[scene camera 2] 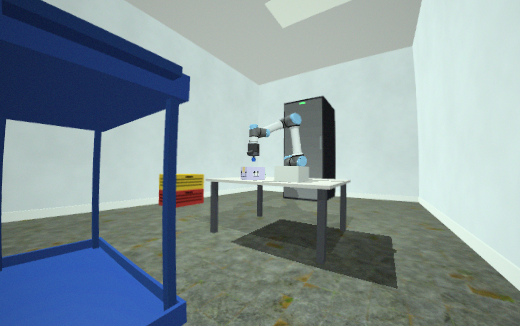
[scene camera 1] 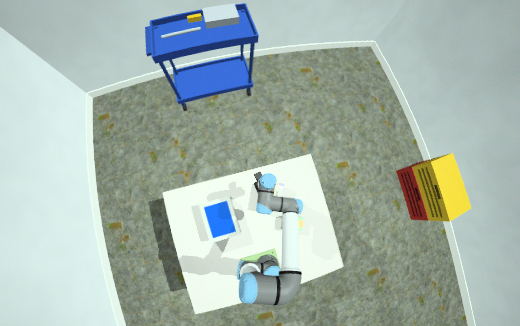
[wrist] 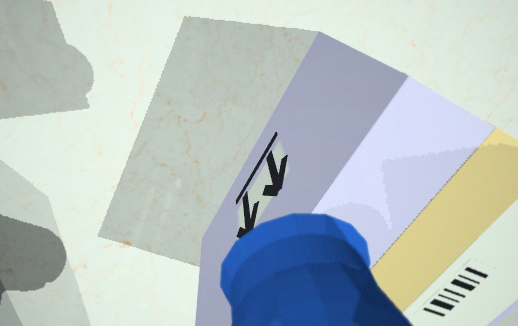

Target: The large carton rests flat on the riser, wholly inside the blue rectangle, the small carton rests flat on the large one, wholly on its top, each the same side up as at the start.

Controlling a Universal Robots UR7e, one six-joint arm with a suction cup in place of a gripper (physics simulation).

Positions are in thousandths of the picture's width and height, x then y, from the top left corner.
Scene:
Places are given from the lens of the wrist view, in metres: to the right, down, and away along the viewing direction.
suction cup (wrist: 578,805): 0.01, 0.02, 0.06
large lavender carton (wrist: 812,548): 0.06, 0.01, 0.13
The marked spots on the large lavender carton and the suction cup are 0.08 m apart.

